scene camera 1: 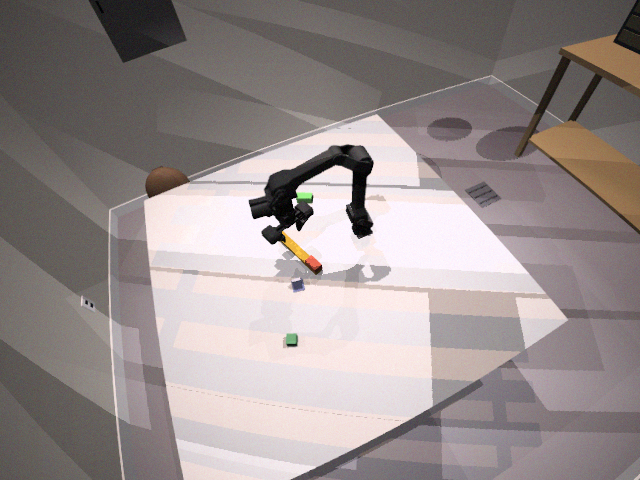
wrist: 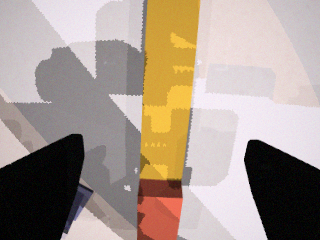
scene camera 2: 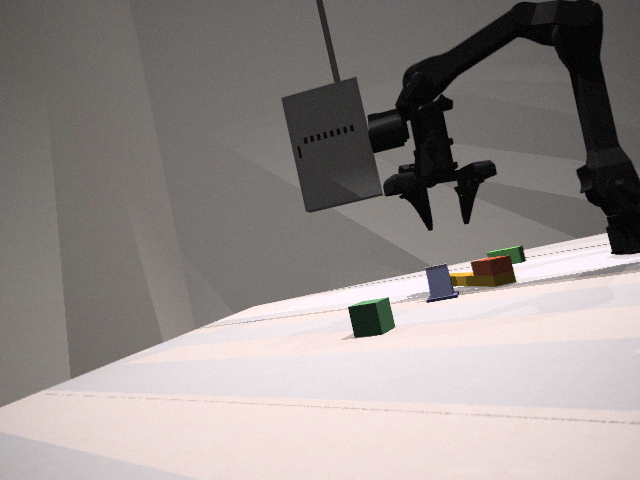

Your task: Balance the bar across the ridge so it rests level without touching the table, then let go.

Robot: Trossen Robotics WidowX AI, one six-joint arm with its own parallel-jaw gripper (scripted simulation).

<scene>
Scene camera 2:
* my gripper: 448, 227
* green block: 373, 317
</scene>
